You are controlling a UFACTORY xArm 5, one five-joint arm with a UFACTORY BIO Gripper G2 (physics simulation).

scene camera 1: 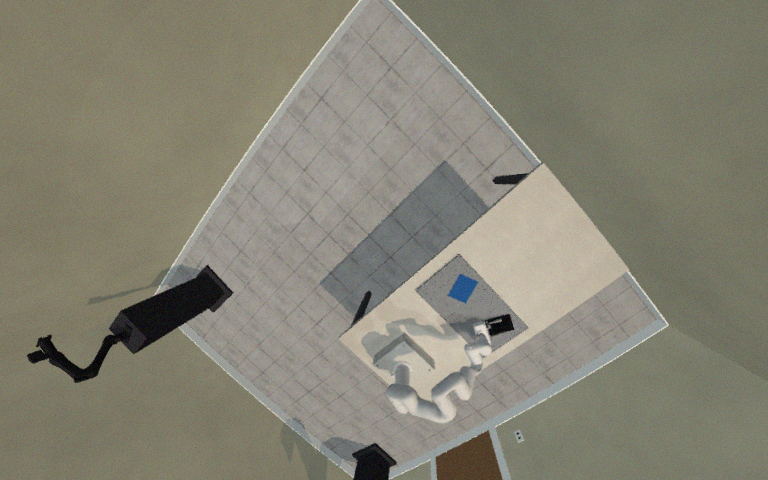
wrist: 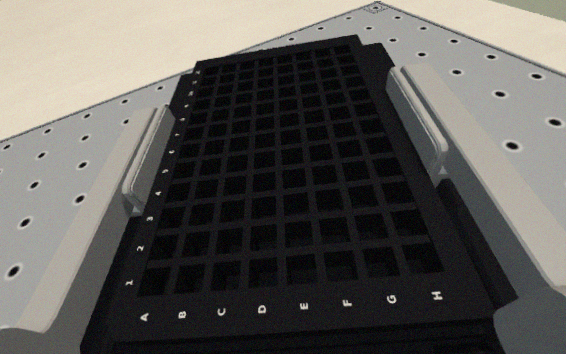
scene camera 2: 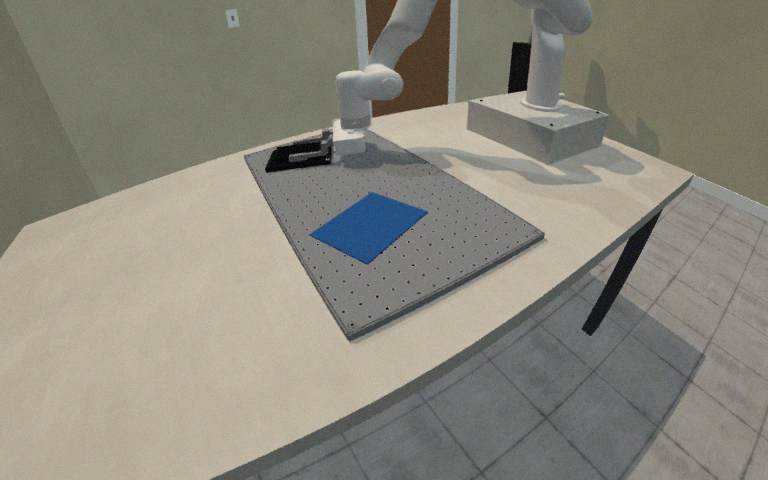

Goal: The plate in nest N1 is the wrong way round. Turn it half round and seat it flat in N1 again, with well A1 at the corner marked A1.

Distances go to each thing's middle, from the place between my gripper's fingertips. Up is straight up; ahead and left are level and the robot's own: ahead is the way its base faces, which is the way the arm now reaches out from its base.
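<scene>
Black well plate [wrist: 290, 203]: my hand 20 mm past it, 10 mm to the right of it. Flat blue rectangle [scene camera 2: 364, 230]: 50 mm behind my hand, 370 mm to the left of it, 20 mm below it. Going by their middles, black well plate nearest to my hand of the things named here.
</scene>
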